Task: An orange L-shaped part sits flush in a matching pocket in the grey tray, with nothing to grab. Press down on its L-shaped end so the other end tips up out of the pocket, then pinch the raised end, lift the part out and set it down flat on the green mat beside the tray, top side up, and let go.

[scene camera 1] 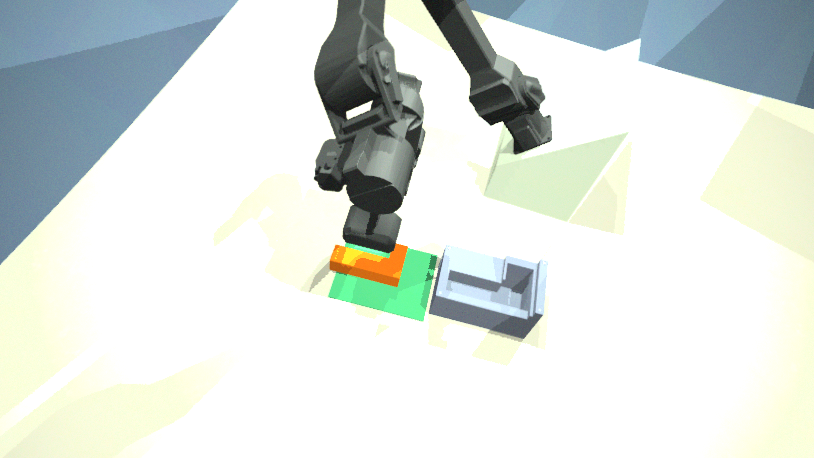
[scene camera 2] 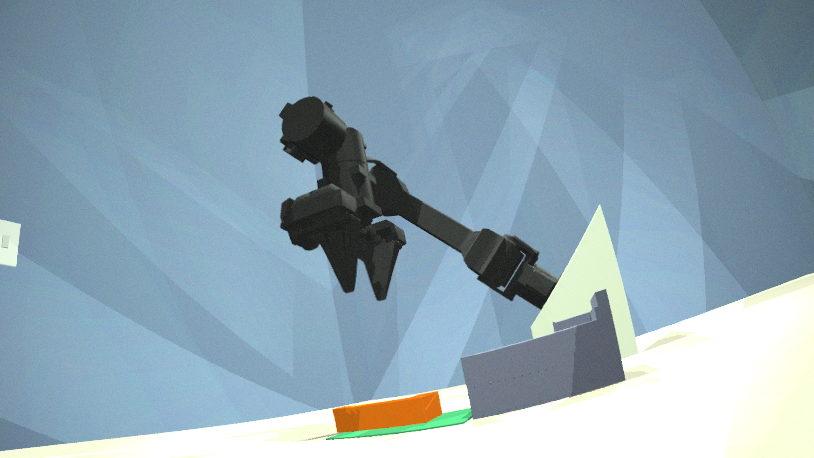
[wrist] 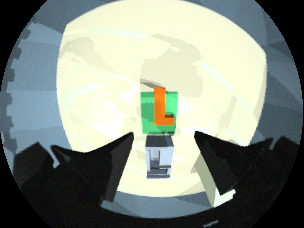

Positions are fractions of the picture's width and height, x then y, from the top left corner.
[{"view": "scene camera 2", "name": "gripper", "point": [0.45, 0.65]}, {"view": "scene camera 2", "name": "orange L-shaped part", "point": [0.51, 0.89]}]
